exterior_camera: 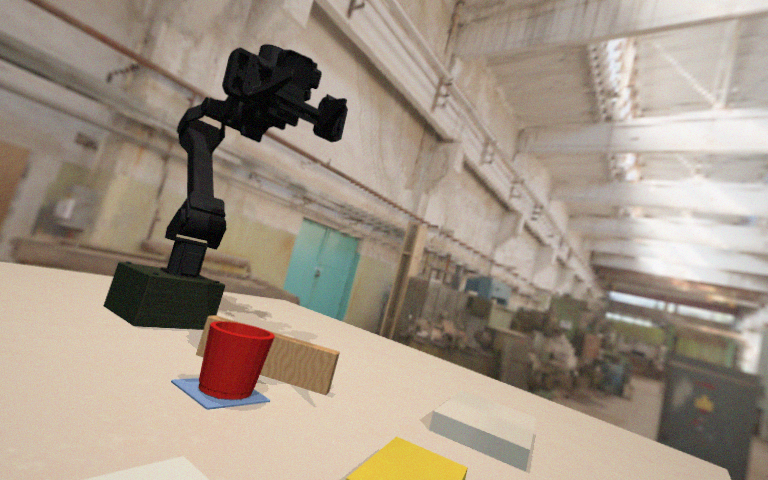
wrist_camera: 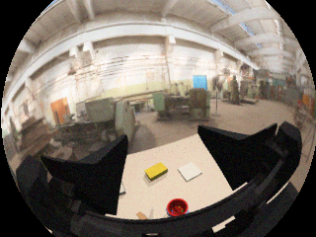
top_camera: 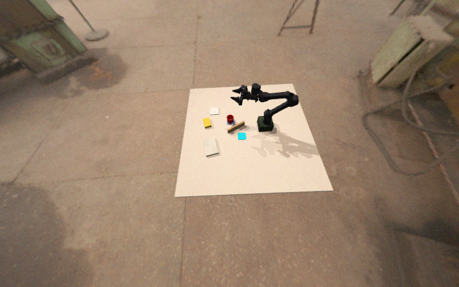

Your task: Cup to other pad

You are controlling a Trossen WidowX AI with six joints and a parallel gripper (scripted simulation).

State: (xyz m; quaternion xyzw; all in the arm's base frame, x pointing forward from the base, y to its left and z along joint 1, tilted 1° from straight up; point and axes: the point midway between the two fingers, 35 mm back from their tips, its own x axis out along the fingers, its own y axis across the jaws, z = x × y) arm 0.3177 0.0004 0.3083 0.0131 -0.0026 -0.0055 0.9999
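Right now my gripper tip is 20 mm short of the red cup, 20 mm to the left of it and 360 mm above it. The rest, counted from my gripper tip: yellow block: 270 mm ahead, 40 mm to the left, 380 mm below; cyan pad: 120 mm behind, 150 mm to the left, 410 mm below; wooden block: 50 mm behind, 60 mm to the left, 380 mm below.
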